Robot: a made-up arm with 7 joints. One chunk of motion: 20 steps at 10 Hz.
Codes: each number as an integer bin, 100 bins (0 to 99) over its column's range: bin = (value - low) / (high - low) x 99, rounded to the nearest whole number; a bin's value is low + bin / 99 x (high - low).
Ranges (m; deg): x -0.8..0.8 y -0.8..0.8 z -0.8..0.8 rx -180..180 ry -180..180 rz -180..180
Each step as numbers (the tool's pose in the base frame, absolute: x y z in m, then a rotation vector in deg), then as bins.
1 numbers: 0.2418 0.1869 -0.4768 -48.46 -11.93 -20.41
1 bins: 64 61 20 36 46 44
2 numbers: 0.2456 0.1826 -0.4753 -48.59 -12.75 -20.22
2 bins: 65 61 20 36 46 44
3 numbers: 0.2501 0.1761 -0.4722 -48.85 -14.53 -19.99
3 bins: 65 60 20 36 46 44
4 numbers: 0.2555 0.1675 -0.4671 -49.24 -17.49 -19.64
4 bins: 65 60 21 36 45 44
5 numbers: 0.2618 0.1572 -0.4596 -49.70 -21.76 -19.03
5 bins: 66 59 21 36 44 44
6 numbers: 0.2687 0.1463 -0.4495 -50.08 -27.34 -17.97
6 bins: 66 59 22 36 42 45
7 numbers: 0.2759 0.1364 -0.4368 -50.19 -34.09 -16.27
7 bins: 67 58 22 36 40 45
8 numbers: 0.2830 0.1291 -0.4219 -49.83 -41.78 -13.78
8 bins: 67 57 23 36 38 46
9 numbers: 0.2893 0.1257 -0.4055 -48.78 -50.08 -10.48
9 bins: 67 57 24 36 36 47
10 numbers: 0.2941 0.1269 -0.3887 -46.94 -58.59 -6.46
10 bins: 68 57 25 37 33 48
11 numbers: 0.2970 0.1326 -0.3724 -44.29 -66.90 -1.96
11 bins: 68 58 26 37 31 49
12 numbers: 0.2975 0.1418 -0.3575 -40.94 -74.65 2.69
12 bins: 68 58 27 38 29 50
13 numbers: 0.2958 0.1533 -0.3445 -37.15 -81.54 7.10
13 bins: 68 59 28 39 27 51
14 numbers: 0.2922 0.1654 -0.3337 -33.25 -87.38 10.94
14 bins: 68 60 29 40 25 53
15 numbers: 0.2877 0.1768 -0.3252 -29.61 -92.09 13.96
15 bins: 67 60 29 41 24 53
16 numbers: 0.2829 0.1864 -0.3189 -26.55 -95.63 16.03
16 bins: 67 61 30 42 23 54
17 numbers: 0.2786 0.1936 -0.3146 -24.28 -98.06 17.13
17 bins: 67 61 30 43 23 54
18 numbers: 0.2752 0.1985 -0.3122 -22.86 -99.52 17.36
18 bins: 67 62 30 43 22 54
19 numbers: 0.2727 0.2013 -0.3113 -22.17 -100.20 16.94
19 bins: 66 62 30 43 22 54
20 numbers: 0.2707 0.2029 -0.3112 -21.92 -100.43 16.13
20 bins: 66 62 30 43 22 54
